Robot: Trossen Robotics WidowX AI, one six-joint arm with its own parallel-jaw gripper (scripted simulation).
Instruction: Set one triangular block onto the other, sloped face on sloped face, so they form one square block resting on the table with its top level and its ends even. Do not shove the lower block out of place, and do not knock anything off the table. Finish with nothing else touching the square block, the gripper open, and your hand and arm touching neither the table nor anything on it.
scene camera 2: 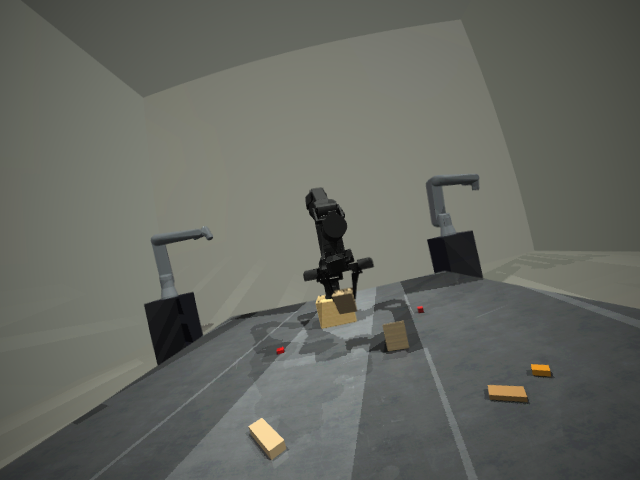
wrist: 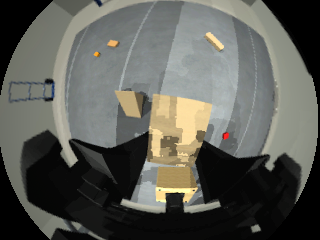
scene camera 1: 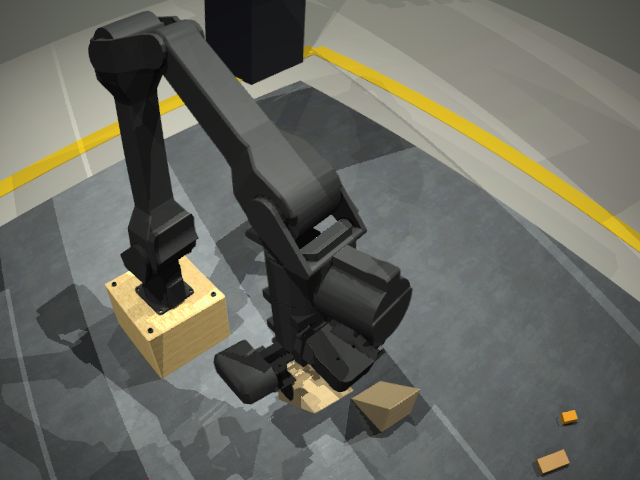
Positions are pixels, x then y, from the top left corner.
Scene:
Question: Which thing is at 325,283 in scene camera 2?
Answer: My gripper.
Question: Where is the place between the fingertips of my gripper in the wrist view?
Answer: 172,136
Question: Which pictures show my gripper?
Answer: Scene camera 2, the wrist view and scene camera 1: all of them.

